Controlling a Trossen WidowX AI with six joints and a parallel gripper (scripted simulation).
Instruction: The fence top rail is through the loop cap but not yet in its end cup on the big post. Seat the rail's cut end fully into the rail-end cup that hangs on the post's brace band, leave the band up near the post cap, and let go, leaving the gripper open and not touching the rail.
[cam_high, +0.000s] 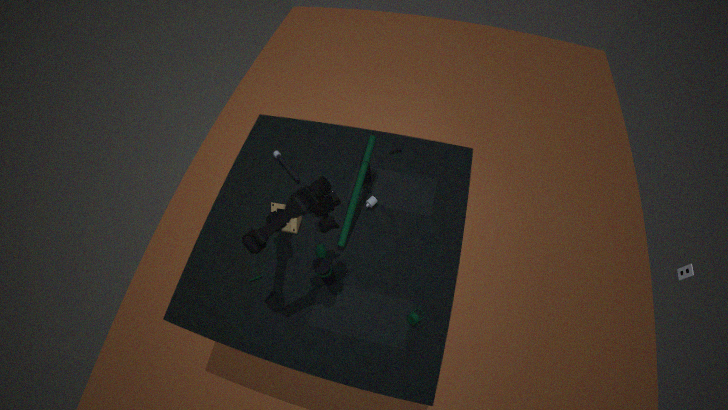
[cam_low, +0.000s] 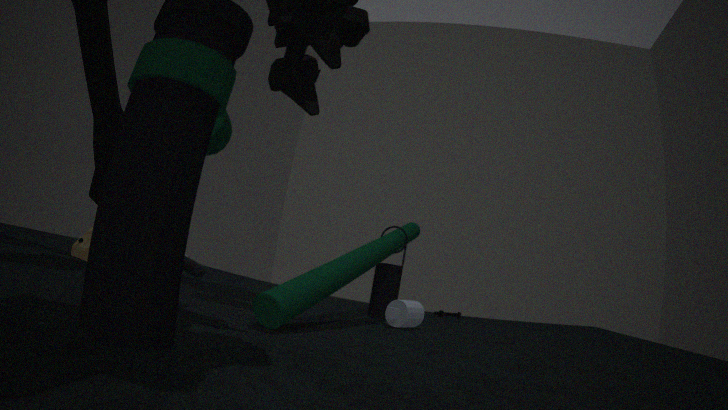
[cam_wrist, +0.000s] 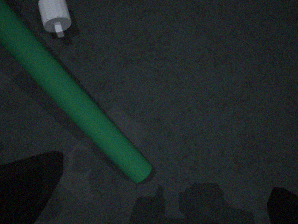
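Now: gripper tip 13 cm to the left of the green rail-end cup, 9 cm above it and 5 cm past it. From my gripper tip the other things lie so: short dark post 35 cm to the left, 14 cm below, 5 cm ahead.
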